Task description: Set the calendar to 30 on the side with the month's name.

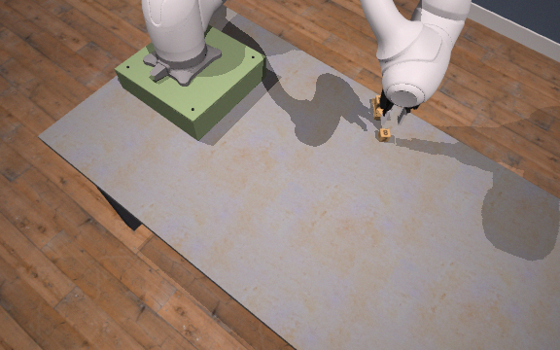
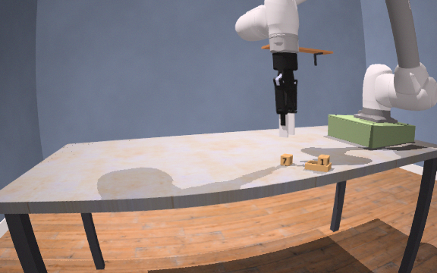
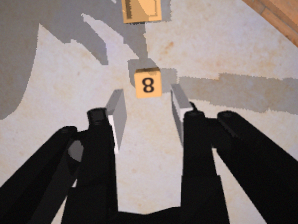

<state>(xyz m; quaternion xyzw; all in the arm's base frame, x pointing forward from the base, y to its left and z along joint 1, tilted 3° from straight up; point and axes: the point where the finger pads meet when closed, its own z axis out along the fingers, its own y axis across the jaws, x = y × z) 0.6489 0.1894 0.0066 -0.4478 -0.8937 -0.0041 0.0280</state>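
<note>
My gripper is now 11 cm above the wooden cube. Also, from my hand: wooden calendar tray (6 cm behind, 9 cm to the left, 11 cm below).
</note>
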